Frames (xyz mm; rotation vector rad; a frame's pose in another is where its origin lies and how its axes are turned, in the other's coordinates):
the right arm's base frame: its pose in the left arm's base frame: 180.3 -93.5 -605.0 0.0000 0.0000 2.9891
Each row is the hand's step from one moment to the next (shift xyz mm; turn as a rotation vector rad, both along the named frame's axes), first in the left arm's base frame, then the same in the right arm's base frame.
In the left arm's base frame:
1: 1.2 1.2 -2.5 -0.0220 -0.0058 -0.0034
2: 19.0 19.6 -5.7 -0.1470 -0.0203 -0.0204
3: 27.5 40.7 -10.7 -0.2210 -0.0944 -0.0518
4: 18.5 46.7 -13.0 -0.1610 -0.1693 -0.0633
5: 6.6 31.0 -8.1 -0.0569 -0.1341 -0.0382
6: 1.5 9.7 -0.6 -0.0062 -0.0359 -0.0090
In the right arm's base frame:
1: -1.0 -1.4 -2.5 0.0209 0.0091 -0.0034
2: -15.8 -22.3 -5.7 0.1422 0.0424 -0.0204
3: -21.0 -44.4 -10.7 0.2041 0.1269 -0.0518
4: -11.2 -49.0 -13.0 0.1334 0.1918 -0.0633
5: -1.8 -31.6 -8.1 0.0359 0.1412 -0.0382
6: 0.0 -9.8 -0.6 0.0007 0.0364 -0.0090

